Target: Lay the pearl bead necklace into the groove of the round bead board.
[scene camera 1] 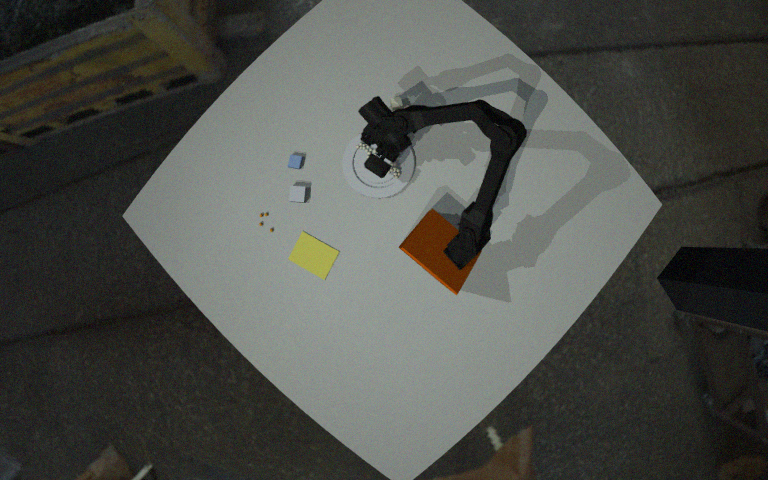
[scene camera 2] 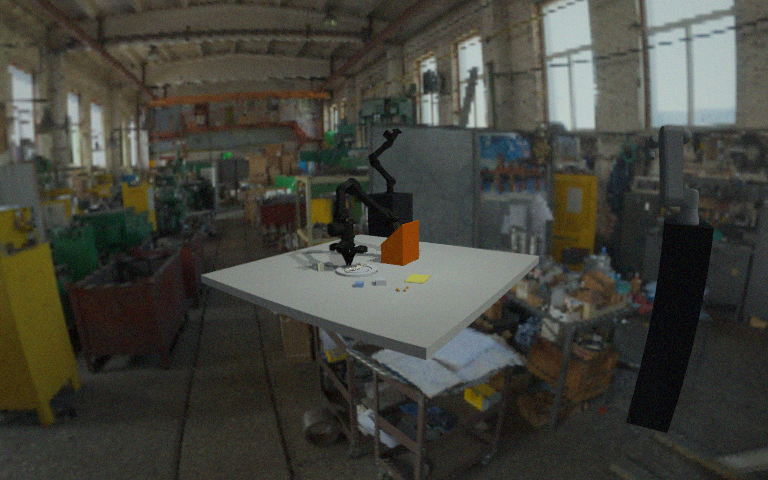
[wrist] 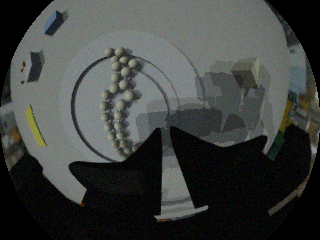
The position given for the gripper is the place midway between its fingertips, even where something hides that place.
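Note:
A yellow pad (scene camera 1: 310,253) is visible, as is the gripper (scene camera 1: 392,149), (wrist: 165,131).

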